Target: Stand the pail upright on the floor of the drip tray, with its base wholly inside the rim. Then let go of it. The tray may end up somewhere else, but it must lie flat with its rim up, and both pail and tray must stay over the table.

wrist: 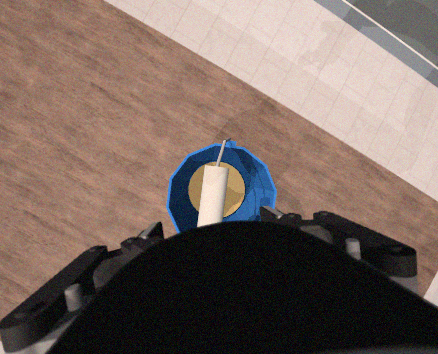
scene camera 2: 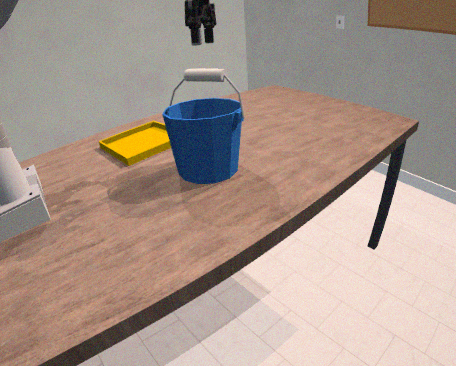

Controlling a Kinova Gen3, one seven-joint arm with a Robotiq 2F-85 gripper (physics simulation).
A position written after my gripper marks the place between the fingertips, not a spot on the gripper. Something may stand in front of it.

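Observation:
I see a blue pail (scene camera 2: 204, 134), and with it a yellow drip tray (scene camera 2: 134, 145). My gripper (wrist: 212, 225) is in sight as well, and the wrist view does not show the yellow drip tray, which is hidden by my gripper.

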